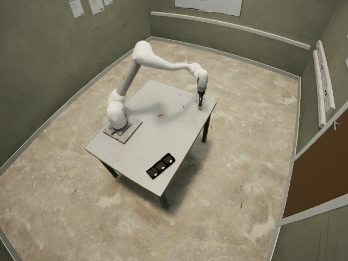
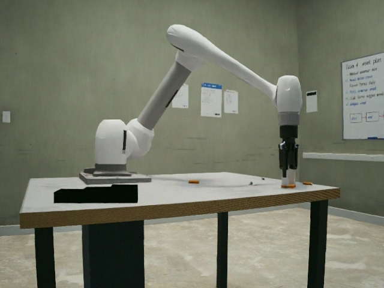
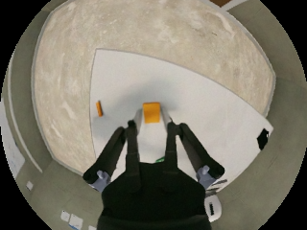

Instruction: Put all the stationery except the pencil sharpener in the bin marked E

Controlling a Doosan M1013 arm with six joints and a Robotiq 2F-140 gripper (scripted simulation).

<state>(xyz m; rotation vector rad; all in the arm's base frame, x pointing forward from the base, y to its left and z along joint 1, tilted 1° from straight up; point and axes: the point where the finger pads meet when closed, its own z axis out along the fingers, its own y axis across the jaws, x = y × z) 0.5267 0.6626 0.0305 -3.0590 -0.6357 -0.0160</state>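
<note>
My gripper is now 4 cm above the orange object. Also, from my hand: black bin 77 cm to the right, 7 cm ahead, 2 cm below; green piece 15 cm behind, 9 cm to the right, 4 cm below.
</note>
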